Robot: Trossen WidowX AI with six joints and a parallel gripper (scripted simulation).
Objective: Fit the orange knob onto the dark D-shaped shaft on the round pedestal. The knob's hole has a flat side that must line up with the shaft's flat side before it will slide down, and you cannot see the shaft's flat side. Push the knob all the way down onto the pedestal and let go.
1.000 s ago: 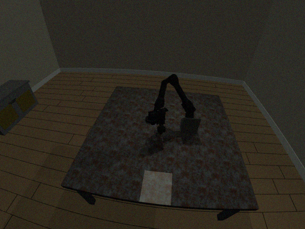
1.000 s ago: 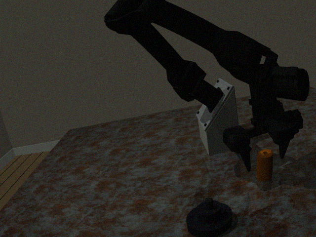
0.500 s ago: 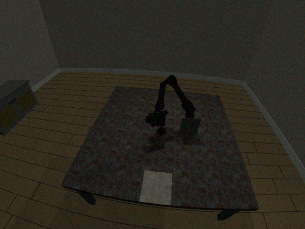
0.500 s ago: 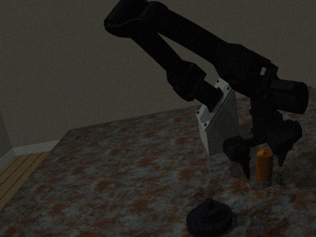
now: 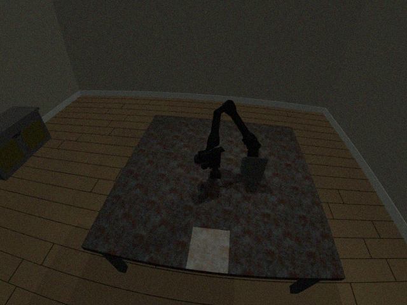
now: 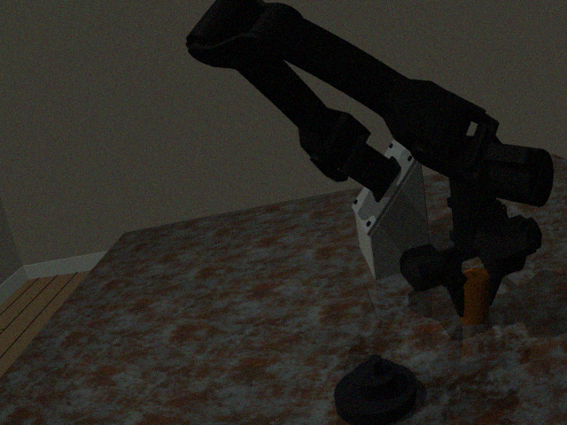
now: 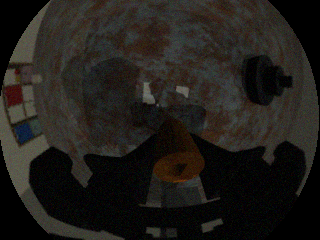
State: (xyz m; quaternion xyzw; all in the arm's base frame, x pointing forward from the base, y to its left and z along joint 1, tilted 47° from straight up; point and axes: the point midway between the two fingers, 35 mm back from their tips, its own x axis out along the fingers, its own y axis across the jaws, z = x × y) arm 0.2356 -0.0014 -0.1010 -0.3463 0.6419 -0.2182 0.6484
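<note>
The dark round pedestal is 12 cm ahead of my gripper tip, 14 cm to the right of it and 2 cm above it. Also, from my gripper tip: orange knob: 2 cm above.
</note>
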